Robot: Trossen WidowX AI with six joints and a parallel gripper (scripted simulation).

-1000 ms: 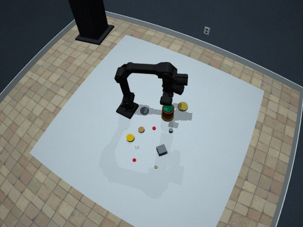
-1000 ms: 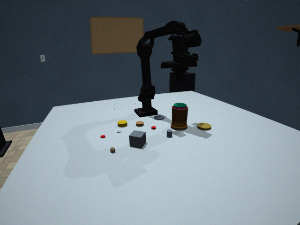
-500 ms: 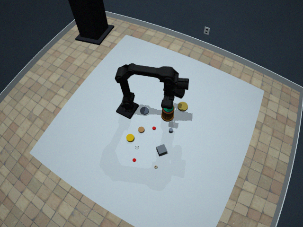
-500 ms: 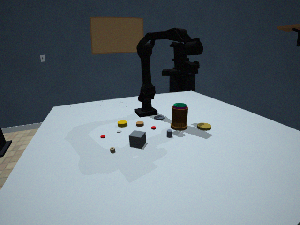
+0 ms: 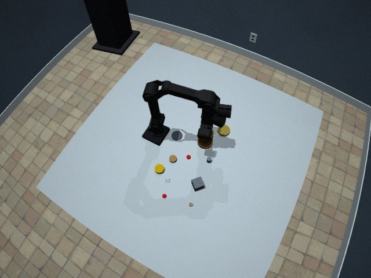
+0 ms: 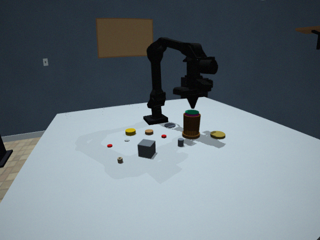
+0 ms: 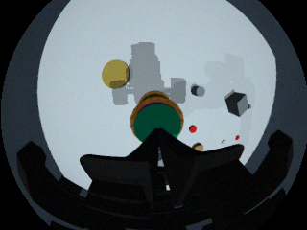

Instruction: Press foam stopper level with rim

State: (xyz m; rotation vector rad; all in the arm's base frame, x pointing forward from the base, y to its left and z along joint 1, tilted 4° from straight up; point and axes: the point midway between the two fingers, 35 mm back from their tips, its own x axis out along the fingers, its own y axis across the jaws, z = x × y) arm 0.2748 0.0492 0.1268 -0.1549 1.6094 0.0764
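Right now the green foam stopper is 60 mm below my hand. Round my hand: small grey cylinder (150 mm below, 100 mm to the right, 60 mm ahead); then red button (160 mm below, 120 mm to the right, 50 mm behind); then olive disc (160 mm below, 100 mm to the left, 70 mm ahead).
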